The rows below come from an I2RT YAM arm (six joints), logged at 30 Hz.
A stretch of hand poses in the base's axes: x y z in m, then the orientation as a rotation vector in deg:
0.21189 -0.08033 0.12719 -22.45 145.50 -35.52
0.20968 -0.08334 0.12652 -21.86 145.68 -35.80
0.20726 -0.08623 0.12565 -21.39 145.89 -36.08
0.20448 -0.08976 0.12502 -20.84 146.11 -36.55
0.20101 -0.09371 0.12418 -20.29 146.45 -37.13
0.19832 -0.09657 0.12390 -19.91 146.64 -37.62
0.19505 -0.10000 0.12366 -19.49 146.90 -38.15
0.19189 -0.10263 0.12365 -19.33 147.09 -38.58
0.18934 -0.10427 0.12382 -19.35 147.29 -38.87
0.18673 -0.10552 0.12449 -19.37 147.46 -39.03
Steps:
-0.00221 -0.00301 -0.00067 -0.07 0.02 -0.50
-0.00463 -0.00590 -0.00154 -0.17 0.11 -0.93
-0.00741 -0.00943 -0.00217 -0.38 0.21 -1.46
-0.01088 -0.01338 -0.00301 -0.67 0.43 -2.05
-0.01357 -0.01624 -0.00329 -0.93 0.55 -2.46
-0.01684 -0.01967 -0.00353 -1.21 0.73 -2.93
-0.02000 -0.02230 -0.00354 -1.47 0.90 -3.18
-0.02255 -0.02394 -0.00337 -1.67 1.12 -3.29
-0.02516 -0.02519 -0.00270 -1.78 1.30 -3.36

